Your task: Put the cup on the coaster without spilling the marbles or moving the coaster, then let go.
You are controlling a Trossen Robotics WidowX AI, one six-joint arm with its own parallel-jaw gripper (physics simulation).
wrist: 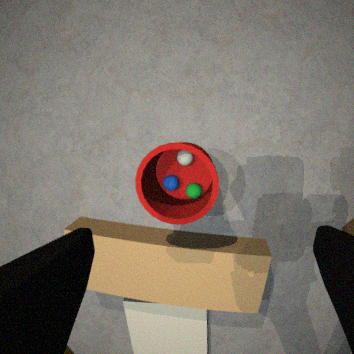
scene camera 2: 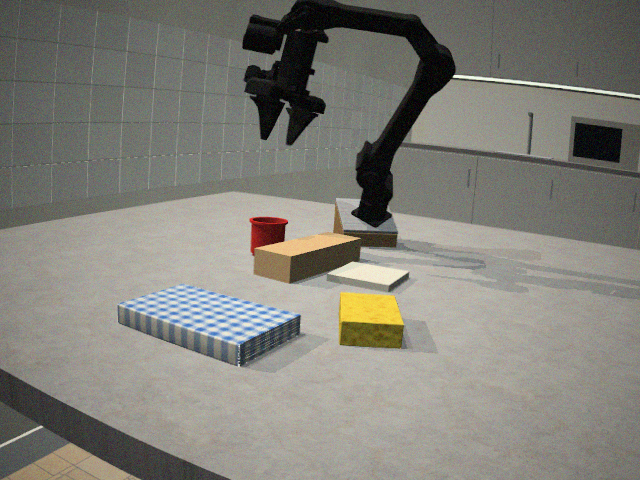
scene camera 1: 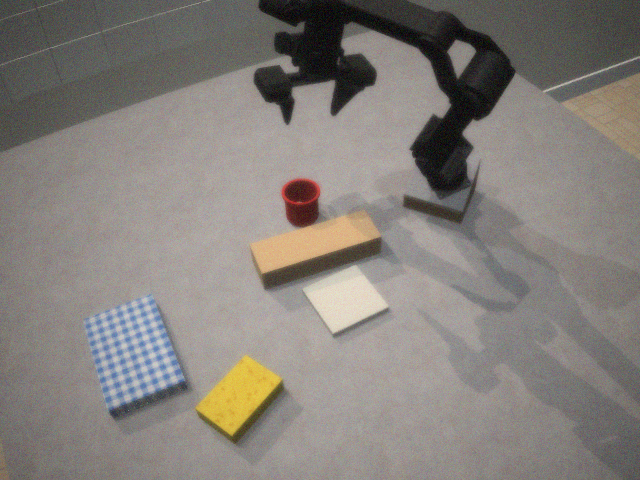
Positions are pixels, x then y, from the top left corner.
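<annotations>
My gripper is visible in the wrist view (207, 241), in scene camera 2 (276, 142) and in scene camera 1 (309, 119). A red cup is visible in scene camera 1, in scene camera 2 and in the wrist view (174, 206). On the red cup, (scene camera 1: 304, 214) and (scene camera 2: 279, 239) are the same spot. A long wooden block is visible in the wrist view, in scene camera 2 and in scene camera 1 (307, 251). On the long wooden block, (wrist: 201, 270) and (scene camera 2: 318, 238) are the same spot.
</annotations>
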